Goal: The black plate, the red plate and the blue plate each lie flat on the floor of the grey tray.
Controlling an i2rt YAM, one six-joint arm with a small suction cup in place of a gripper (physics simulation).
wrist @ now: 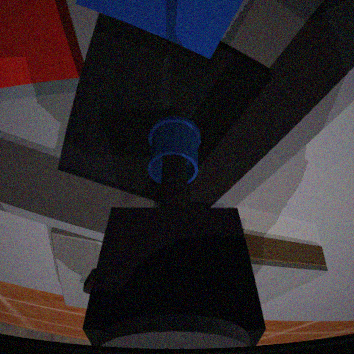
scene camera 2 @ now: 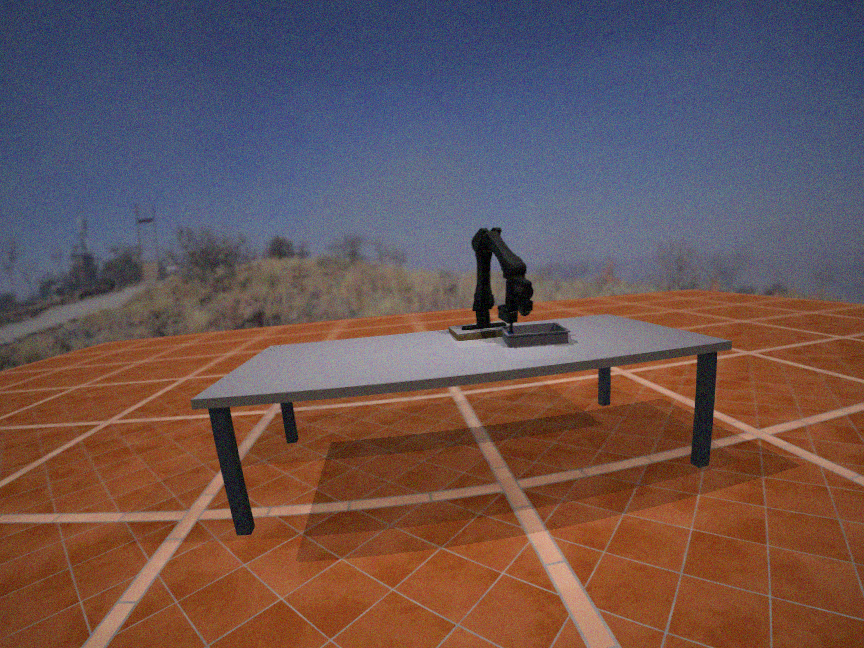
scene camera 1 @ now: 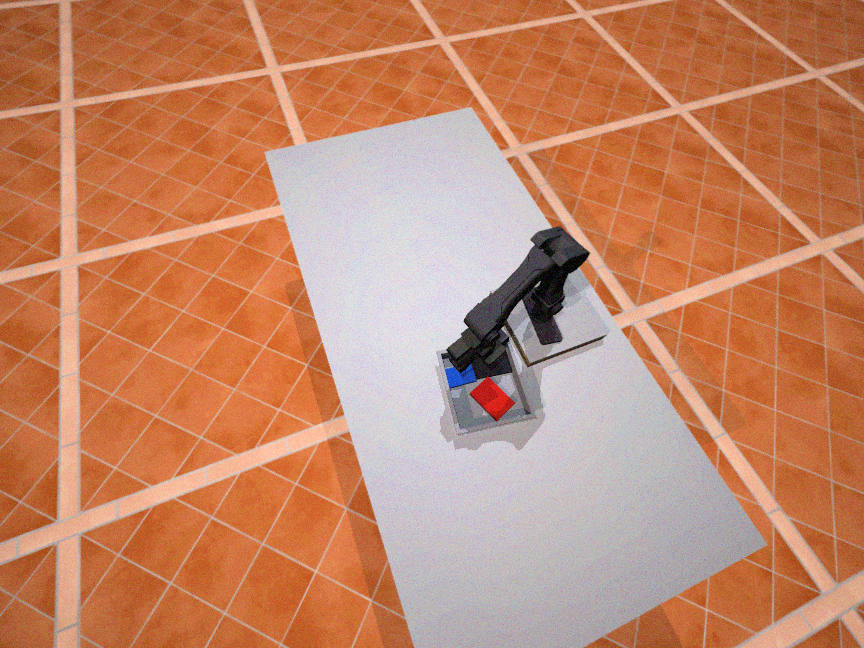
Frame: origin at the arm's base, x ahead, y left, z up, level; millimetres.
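Seen in the pictures: end effector, tool point: [wrist: 174, 133]; arm's base, origin of the base link: [scene camera 2: 483, 327] [scene camera 1: 540, 315].
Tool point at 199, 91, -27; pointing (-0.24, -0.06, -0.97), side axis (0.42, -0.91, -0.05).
Pixels of each thing's top centre, then the offset from my tool point to it, as dx, dy, dz. Level surfaces: height alone.
- grey tray, middle of its top: [scene camera 1: 484, 382] [scene camera 2: 533, 328] +45, +88, +45
- red plate, middle of its top: [scene camera 1: 492, 398] +26, +126, +9
- blue plate, middle of its top: [scene camera 1: 459, 374] +101, +39, +18
- black plate, middle of its top: [wrist: 144, 129] [scene camera 1: 489, 362] +2, +19, +9
- grey table, its level: dz -5
The grey tray [scene camera 1: 451, 412] [scene camera 2: 535, 334] [wrist: 53, 189] stands on the table beside the arm's base. The red plate [scene camera 1: 493, 397] [wrist: 31, 42] lies flat on the tray floor. The blue plate [scene camera 1: 459, 377] [wrist: 175, 17] lies in the tray's far left part. The black plate [scene camera 1: 496, 367] [wrist: 140, 88] is at the tray's far right corner, and its near edge covers part of the tray wall in the wrist view. My suction cup [wrist: 174, 140] [scene camera 2: 511, 324] sits on the middle of the black plate and holds it. In scene camera 1 the arm hides the cup.
The arm's base plate [scene camera 1: 580, 328] [wrist: 284, 251] adjoins the tray's far right side. The grey table [scene camera 1: 397, 225] [scene camera 2: 397, 360] stretches far beyond the tray on all sides. Orange tiled floor lies around it.
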